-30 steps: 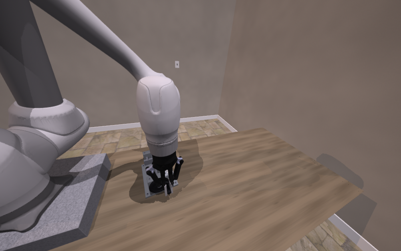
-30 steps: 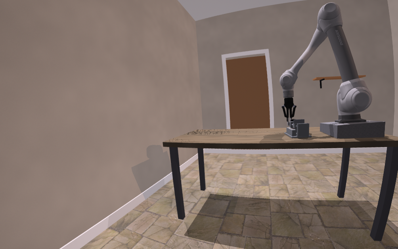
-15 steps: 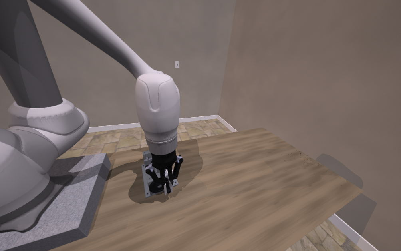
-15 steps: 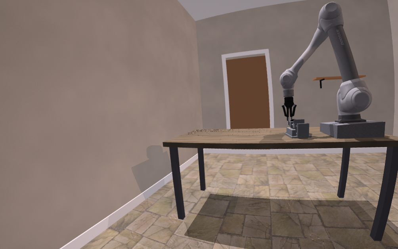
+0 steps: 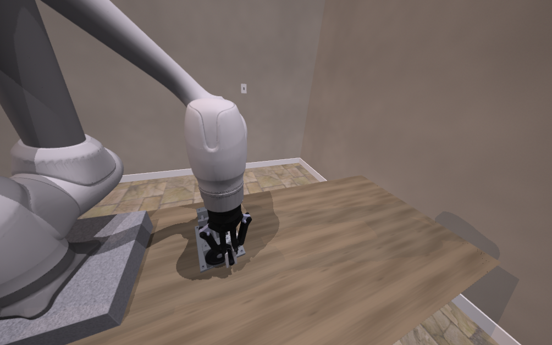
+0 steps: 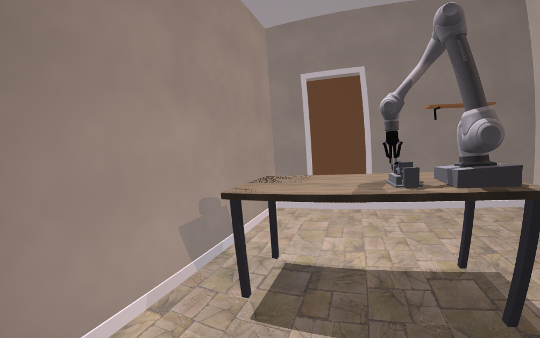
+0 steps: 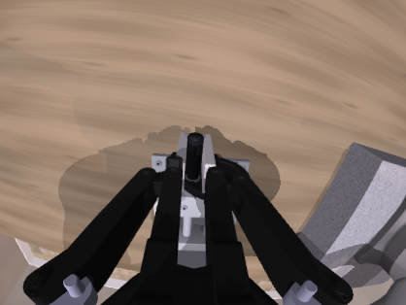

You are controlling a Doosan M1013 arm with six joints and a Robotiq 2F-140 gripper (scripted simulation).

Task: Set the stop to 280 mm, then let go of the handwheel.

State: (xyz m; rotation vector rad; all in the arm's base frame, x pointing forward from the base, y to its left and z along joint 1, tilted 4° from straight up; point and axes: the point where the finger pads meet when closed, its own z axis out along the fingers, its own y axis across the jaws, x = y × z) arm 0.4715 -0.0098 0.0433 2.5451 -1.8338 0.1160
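Right now my hand is 2 cm to the right of the handwheel, 2 cm above it and 1 cm past it.
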